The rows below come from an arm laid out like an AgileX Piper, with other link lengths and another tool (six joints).
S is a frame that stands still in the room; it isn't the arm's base.
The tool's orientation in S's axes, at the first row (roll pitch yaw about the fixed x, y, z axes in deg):
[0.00, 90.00, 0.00]
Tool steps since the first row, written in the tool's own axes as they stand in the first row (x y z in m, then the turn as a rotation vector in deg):
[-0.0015, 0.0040, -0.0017, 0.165, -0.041, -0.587]
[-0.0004, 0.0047, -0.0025, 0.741, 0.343, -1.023]
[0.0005, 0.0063, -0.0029, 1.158, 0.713, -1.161]
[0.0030, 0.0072, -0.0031, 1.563, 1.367, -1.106]
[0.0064, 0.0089, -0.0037, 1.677, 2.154, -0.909]
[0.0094, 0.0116, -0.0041, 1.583, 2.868, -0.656]
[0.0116, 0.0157, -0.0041, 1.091, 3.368, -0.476]
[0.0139, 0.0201, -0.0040, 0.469, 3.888, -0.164]
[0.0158, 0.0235, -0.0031, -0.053, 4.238, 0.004]
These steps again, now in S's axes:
[-0.0017, 0.0040, 0.0015, -0.587, -0.041, -0.165]
[-0.0025, 0.0047, 0.0004, -1.023, 0.343, -0.741]
[-0.0029, 0.0063, -0.0005, -1.161, 0.713, -1.158]
[-0.0031, 0.0072, -0.0030, -1.106, 1.367, -1.563]
[-0.0037, 0.0089, -0.0064, -0.909, 2.154, -1.677]
[-0.0041, 0.0116, -0.0094, -0.656, 2.868, -1.583]
[-0.0041, 0.0157, -0.0116, -0.476, 3.368, -1.091]
[-0.0040, 0.0201, -0.0139, -0.164, 3.888, -0.469]
[-0.0031, 0.0235, -0.0158, 0.004, 4.238, 0.053]

